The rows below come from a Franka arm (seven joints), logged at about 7 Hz.
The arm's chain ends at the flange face. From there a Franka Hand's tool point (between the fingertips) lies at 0.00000 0.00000 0.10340 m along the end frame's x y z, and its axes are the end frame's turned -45 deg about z.
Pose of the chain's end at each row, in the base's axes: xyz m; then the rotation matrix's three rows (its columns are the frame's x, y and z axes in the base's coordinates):
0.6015 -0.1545 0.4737; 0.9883 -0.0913 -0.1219; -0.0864 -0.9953 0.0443; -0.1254 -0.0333 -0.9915
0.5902 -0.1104 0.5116; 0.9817 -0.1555 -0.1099; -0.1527 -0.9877 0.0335; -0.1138 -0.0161 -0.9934
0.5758 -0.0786 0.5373; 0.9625 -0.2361 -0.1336; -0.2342 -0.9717 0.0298; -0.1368 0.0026 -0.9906
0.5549 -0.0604 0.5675; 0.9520 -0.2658 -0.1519; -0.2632 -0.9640 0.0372; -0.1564 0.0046 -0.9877
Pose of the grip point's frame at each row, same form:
0.5889 -0.1499 0.3712; 0.7634 0.6343 -0.1219; 0.6427 -0.7649 0.0443; -0.0651 -0.1122 -0.9915
0.5788 -0.1069 0.4089; 0.8041 0.5842 -0.1099; 0.5904 -0.8064 0.0335; -0.0691 -0.0919 -0.9934
0.5620 -0.0755 0.4349; 0.8475 0.5136 -0.1336; 0.5215 -0.8527 0.0298; -0.0986 -0.0949 -0.9906
0.5392 -0.0566 0.4654; 0.8611 0.4852 -0.1519; 0.4955 -0.8678 0.0372; -0.1138 -0.1073 -0.9877

